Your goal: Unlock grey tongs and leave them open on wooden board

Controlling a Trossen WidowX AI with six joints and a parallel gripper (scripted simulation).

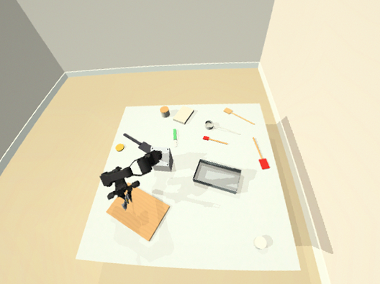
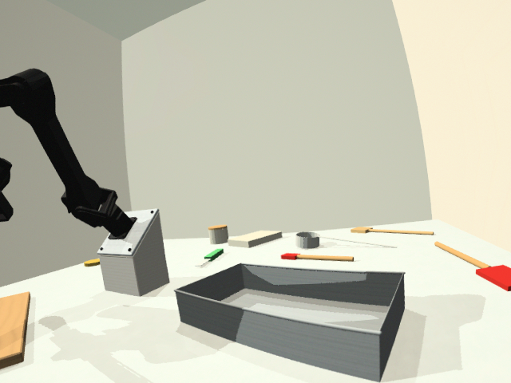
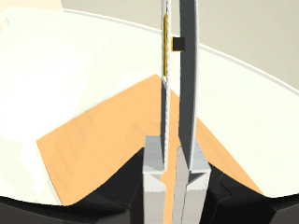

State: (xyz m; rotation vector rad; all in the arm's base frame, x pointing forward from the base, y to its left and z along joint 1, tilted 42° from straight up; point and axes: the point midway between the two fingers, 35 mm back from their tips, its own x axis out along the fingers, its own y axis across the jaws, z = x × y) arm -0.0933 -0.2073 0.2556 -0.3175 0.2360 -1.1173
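Now: the wooden board 1 cm behind my gripper tip and 17 cm below it. From my gripper tip the other things lie so: green-handled tool 15 cm ahead, 59 cm to the left, 17 cm below; dark spatula 15 cm behind, 53 cm to the left, 17 cm below; roasting tin 50 cm ahead, 28 cm to the left, 15 cm below.
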